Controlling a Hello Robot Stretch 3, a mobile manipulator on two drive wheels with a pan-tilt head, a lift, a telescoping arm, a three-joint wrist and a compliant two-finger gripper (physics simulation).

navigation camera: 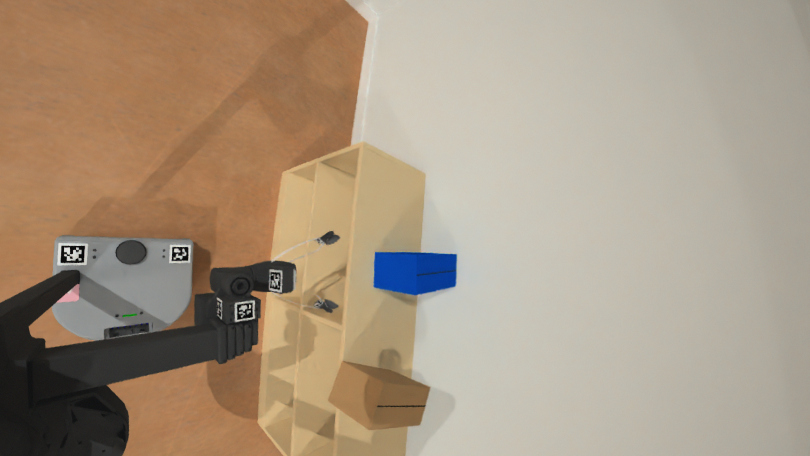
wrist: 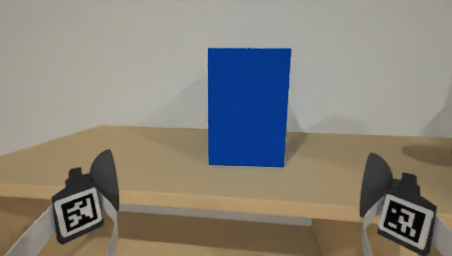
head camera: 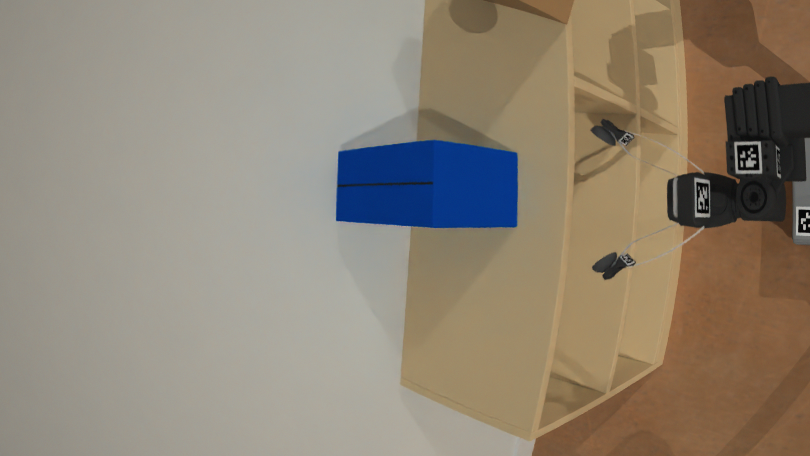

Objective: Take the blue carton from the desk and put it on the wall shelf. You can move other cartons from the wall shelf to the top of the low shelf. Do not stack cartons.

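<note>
The blue carton stands upright on top of the low shelf, near the wall. My gripper is open and empty, with its fingers spread wide. It is in front of the low shelf's front edge, pointing at the carton. The carton is beyond the fingertips, apart from them, and in the wrist view it shows between the two fingers. The wall shelf and the desk do not show in these views.
A brown carton also stands on the low shelf, on the other side of a gap from the blue one. The wall rises behind the shelf. My base is on the floor before it.
</note>
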